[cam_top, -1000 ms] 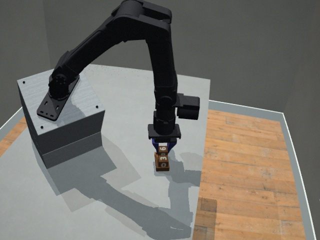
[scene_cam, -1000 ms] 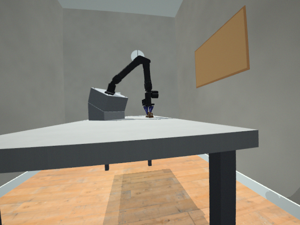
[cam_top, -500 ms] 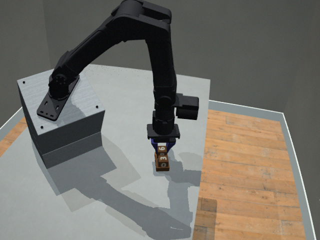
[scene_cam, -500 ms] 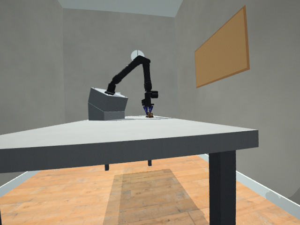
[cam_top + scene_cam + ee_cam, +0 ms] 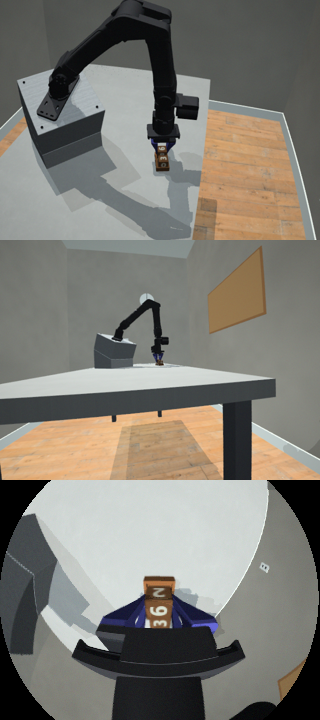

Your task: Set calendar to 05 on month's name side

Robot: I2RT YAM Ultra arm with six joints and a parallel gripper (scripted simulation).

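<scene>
Now: hand 3 cm above the brown tray and 2 cm to the left of it. From my hand the other things lie so: brown wooden cube (4 cm to the right, 1 cm below, 1 cm ahead).
</scene>
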